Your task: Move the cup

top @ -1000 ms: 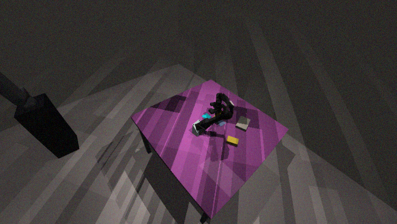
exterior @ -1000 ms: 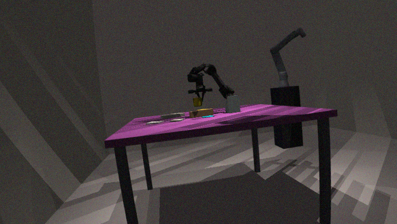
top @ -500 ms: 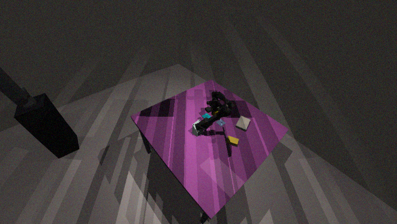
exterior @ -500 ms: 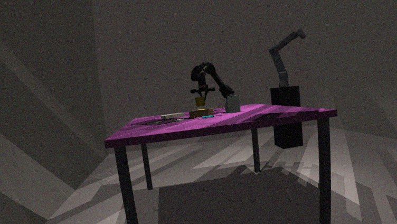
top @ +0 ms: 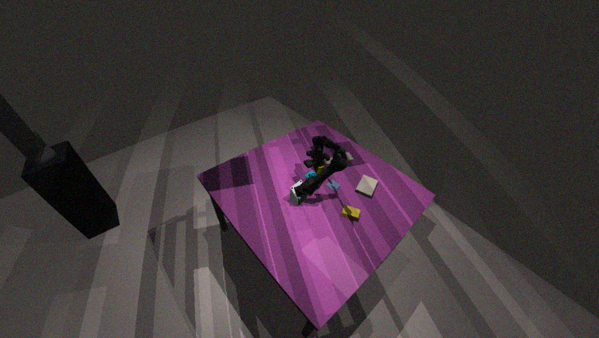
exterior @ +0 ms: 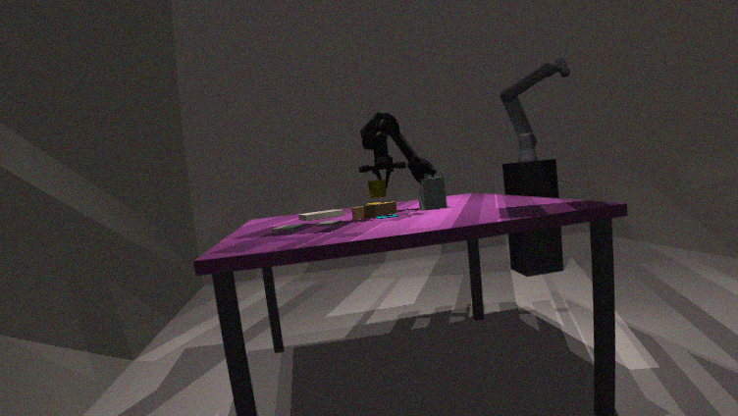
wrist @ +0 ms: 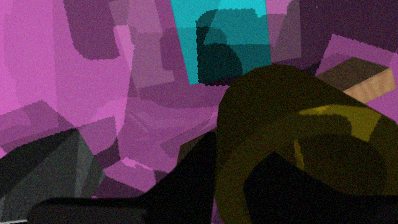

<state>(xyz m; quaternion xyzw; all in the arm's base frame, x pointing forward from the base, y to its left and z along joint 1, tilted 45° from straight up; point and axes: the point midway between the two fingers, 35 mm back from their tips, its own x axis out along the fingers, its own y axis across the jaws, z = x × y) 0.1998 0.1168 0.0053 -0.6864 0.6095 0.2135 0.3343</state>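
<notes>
My gripper tip is 10 cm above the wooden block, 5 cm short of it and 4 cm to the left of it. From my gripper tip the other things lie so: yellow cup (2 cm ahead); blue pad (12 cm to the right, 12 cm below, 8 cm ahead).
</notes>
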